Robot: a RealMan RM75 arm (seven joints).
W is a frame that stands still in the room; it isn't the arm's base.
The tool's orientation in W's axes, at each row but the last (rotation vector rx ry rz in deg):
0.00, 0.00, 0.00
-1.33, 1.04, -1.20
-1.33, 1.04, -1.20
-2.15, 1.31, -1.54
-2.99, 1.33, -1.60
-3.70, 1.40, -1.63
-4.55, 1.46, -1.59
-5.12, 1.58, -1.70
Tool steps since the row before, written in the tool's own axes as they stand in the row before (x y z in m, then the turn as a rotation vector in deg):
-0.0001, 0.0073, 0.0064, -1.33, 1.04, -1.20
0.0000, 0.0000, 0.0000, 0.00, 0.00, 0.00
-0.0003, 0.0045, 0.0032, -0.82, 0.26, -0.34
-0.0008, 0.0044, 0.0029, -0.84, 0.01, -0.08
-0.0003, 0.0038, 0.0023, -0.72, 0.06, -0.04
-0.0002, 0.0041, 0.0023, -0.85, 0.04, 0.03
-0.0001, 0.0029, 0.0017, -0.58, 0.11, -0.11
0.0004, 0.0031, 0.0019, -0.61, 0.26, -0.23
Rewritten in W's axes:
-0.0001, 0.0073, 0.0064, -1.33, 1.04, -1.20
0.0000, 0.0000, 0.0000, 0.00, 0.00, 0.00
-0.0001, 0.0046, 0.0031, -0.82, 0.27, -0.33
-0.0006, 0.0045, 0.0027, -0.84, 0.03, -0.06
-0.0001, 0.0039, 0.0021, -0.72, 0.08, -0.03
0.0000, 0.0042, 0.0020, -0.85, 0.07, 0.05
0.0000, 0.0030, 0.0015, -0.58, 0.12, -0.10
0.0005, 0.0032, 0.0016, -0.61, 0.26, -0.24

